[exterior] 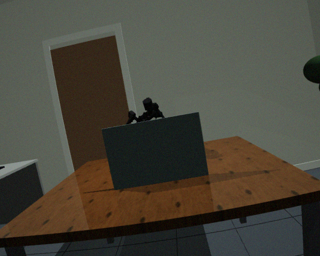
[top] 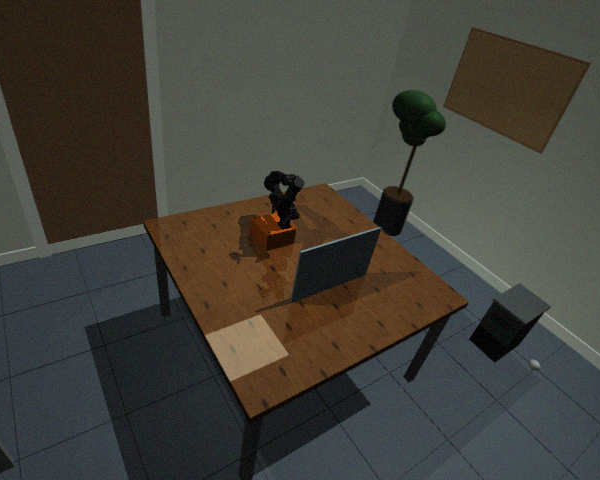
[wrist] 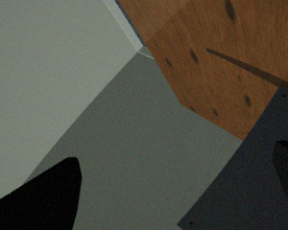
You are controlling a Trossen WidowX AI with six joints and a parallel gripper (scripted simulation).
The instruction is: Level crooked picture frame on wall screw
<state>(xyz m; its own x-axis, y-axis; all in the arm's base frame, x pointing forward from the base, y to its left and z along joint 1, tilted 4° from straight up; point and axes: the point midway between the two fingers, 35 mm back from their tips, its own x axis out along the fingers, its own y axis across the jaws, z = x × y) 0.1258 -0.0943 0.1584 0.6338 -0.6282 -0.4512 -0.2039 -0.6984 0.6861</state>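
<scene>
The picture frame is 27 cm ahead of my gripper tip, 22 cm to the left of it and 8 cm below it. Also, from my gripper tip: grey wall panel: 28 cm ahead, 21 cm to the left, 10 cm below.
</scene>
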